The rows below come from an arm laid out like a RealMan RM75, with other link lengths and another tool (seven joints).
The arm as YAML. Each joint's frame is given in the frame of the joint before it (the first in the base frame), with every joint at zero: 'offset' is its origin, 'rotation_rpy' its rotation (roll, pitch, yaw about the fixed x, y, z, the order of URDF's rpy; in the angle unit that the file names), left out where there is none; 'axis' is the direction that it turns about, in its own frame. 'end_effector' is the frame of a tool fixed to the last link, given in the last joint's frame.
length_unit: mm
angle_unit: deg
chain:
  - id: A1
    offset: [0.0, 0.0, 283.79]
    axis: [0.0, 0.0, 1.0]
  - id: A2
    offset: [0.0, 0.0, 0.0]
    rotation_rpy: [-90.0, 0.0, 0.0]
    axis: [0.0, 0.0, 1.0]
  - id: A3
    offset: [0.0, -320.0, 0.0]
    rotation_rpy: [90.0, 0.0, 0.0]
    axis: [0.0, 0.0, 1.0]
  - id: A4
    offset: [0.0, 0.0, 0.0]
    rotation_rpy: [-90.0, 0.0, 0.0]
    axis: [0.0, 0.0, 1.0]
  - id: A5
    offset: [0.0, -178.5, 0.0]
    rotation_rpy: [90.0, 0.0, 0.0]
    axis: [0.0, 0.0, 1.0]
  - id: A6
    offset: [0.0, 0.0, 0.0]
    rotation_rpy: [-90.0, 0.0, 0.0]
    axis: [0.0, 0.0, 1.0]
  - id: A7
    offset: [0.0, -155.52, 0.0]
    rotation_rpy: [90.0, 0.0, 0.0]
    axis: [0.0, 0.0, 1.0]
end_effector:
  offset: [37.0, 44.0, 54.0]
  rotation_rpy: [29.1, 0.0, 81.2]
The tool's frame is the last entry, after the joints.
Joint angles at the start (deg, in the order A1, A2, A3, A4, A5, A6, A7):
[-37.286, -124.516, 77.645, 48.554, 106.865, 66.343, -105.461]
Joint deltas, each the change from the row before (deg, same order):
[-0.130, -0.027, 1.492, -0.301, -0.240, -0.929, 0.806]
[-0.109, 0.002, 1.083, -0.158, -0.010, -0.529, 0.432]
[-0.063, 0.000, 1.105, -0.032, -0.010, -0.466, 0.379]
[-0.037, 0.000, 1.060, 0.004, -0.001, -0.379, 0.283]
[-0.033, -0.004, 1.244, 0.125, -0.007, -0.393, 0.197]
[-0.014, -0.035, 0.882, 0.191, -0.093, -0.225, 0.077]
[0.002, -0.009, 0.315, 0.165, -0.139, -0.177, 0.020]
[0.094, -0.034, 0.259, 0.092, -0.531, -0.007, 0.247]
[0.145, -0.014, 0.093, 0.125, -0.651, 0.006, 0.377]
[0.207, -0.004, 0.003, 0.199, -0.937, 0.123, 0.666]
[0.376, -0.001, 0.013, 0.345, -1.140, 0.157, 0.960]
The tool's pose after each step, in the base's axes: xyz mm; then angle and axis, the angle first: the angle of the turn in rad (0 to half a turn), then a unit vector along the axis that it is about. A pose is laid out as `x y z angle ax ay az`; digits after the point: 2 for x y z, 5 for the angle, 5 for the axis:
-116.69 345.04 -135.64 2.41331 -0.85741 0.47657 -0.19425
-117.30 342.74 -139.22 2.42491 -0.85372 0.48399 -0.19213
-117.75 340.16 -142.55 2.43668 -0.84980 0.49149 -0.19049
-118.22 337.47 -145.63 2.44861 -0.84627 0.49802 -0.18922
-118.34 334.28 -148.94 2.46224 -0.84222 0.50520 -0.18827
-117.62 331.82 -151.07 2.47103 -0.83929 0.50981 -0.18890
-116.75 331.45 -151.48 2.47106 -0.83802 0.51168 -0.18949
-115.30 330.30 -151.42 2.46943 -0.83699 0.51193 -0.19333
-113.73 329.72 -150.58 2.46391 -0.83588 0.51204 -0.19778
-111.46 328.96 -148.86 2.45541 -0.83375 0.51278 -0.20472
-109.16 327.72 -146.55 2.44416 -0.83044 0.51473 -0.21312

